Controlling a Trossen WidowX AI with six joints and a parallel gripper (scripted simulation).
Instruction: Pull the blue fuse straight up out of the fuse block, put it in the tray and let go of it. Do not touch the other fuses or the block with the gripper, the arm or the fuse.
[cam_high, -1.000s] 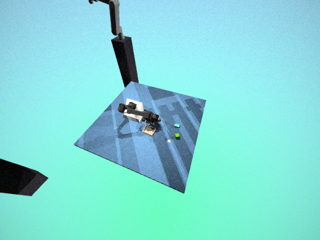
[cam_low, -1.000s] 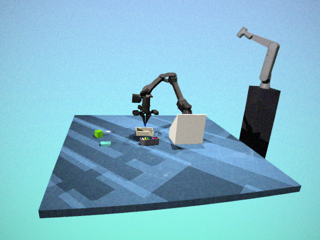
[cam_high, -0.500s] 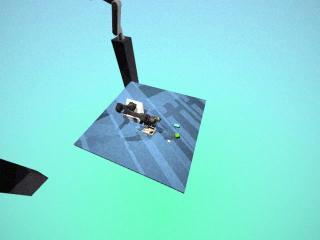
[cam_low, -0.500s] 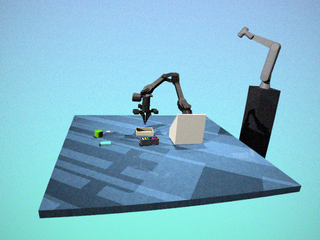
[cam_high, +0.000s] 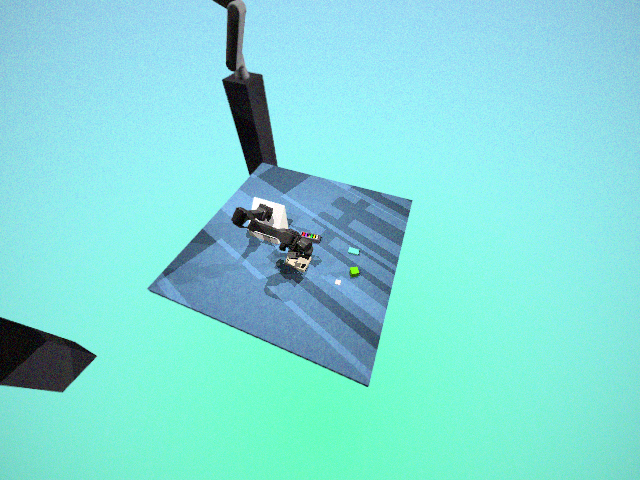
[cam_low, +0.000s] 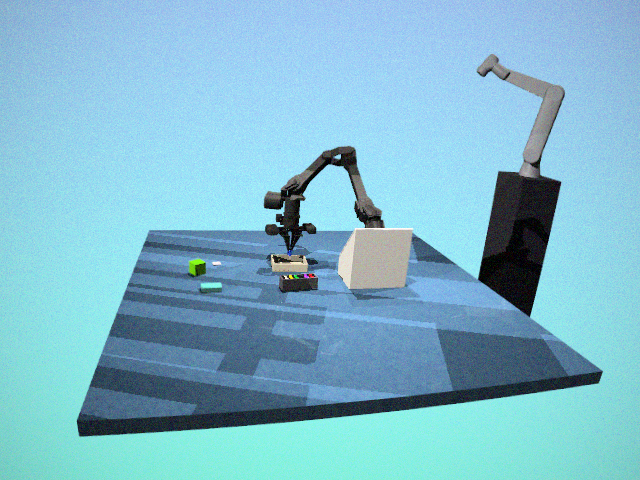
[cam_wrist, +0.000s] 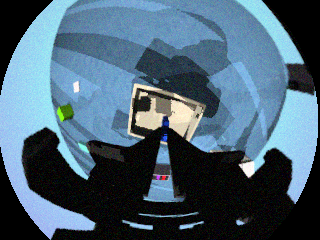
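The beige tray is 6 cm below my gripper tip. Round my gripper tip: cyan block 29 cm ahead, 21 cm to the left, 6 cm below; green cube 34 cm ahead, 7 cm to the left, 4 cm below.
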